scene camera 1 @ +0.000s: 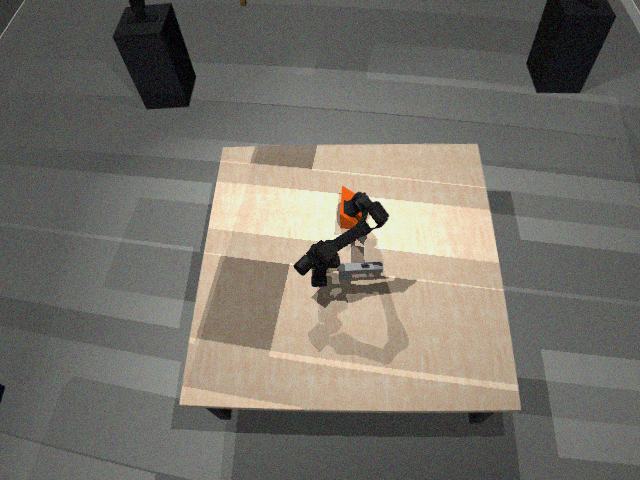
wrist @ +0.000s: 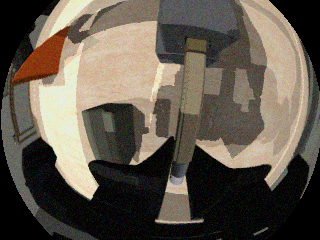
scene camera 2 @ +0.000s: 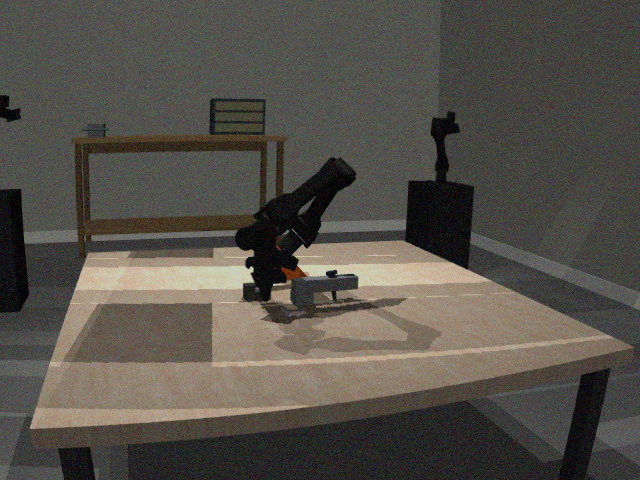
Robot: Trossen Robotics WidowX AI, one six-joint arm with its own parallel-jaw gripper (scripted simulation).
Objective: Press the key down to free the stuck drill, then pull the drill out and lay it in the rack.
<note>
My gripper (scene camera 2: 264, 300) holds a tan drill shaft (wrist: 192, 89). I also see a dark box (wrist: 110, 130).
My gripper is seen too in the wrist view (wrist: 178, 140).
</note>
